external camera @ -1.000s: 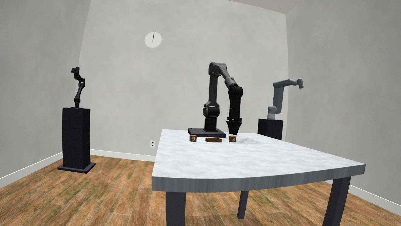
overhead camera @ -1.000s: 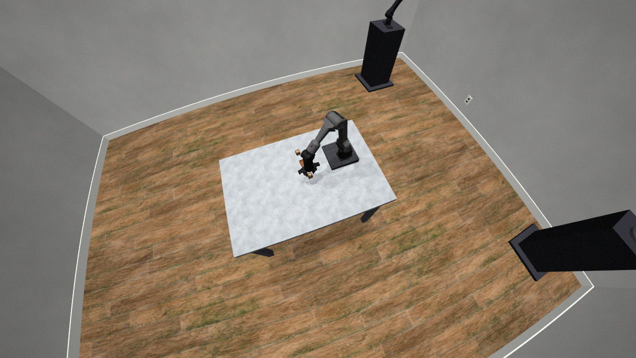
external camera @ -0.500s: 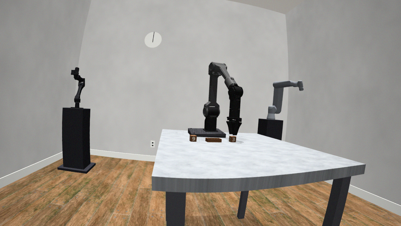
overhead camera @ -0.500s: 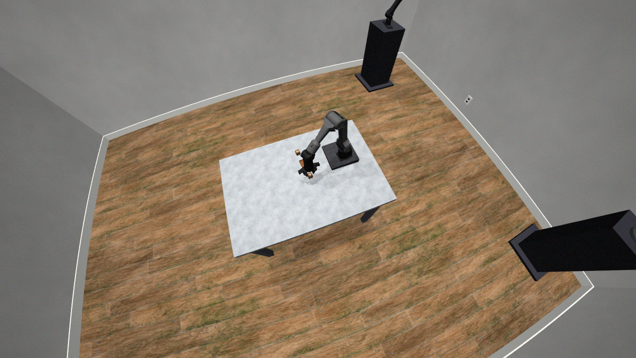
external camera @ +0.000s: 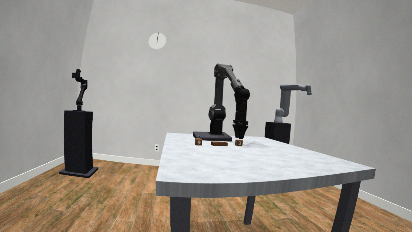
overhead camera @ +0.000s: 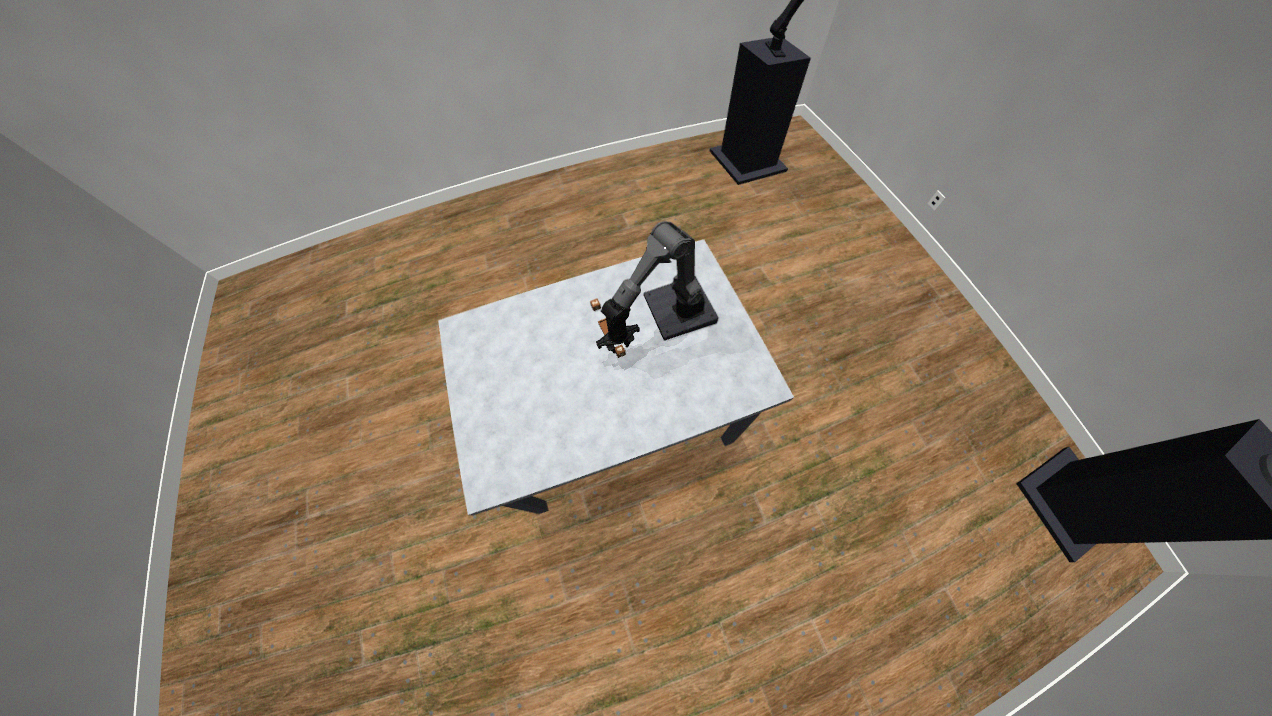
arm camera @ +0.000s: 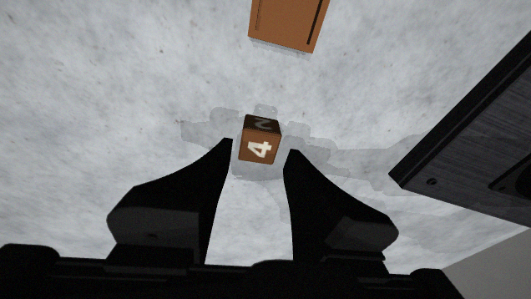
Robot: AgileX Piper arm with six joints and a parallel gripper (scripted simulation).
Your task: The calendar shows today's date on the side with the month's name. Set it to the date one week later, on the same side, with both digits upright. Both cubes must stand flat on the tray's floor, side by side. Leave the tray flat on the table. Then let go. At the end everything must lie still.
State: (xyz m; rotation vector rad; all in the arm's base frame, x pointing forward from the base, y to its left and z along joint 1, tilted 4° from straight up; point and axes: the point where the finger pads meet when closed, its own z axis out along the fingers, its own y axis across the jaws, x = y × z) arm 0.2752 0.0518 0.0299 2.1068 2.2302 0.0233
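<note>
Right now my hand is 3 cm above the brown cube. The rest, counted from my hand: tray (1 cm ahead, 11 cm to the right, 3 cm below).
</note>
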